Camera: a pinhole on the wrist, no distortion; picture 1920 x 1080 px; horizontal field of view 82.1 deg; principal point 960.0 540.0 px. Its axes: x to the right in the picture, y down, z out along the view. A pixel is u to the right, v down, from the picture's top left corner.
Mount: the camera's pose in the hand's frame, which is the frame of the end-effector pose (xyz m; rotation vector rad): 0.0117 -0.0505 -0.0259 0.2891 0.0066 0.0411
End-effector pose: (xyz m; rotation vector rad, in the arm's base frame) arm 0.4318 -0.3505 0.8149 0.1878 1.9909 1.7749
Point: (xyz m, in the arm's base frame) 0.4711 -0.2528 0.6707
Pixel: 1133 263
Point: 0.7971 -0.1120 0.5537
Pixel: 518 292
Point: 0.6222 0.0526 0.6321
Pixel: 1008 628
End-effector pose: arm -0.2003 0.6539 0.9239 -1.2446 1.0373 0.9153
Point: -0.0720 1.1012 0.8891
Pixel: 1088 836
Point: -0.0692 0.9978 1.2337
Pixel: 204 548
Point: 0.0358 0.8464 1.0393
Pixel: 718 138
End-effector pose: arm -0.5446 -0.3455 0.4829 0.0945 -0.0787 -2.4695
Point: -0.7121 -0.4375 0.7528
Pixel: 1600 1006
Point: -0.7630 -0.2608 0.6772
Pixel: 1331 278
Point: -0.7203 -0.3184 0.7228
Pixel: 1322 613
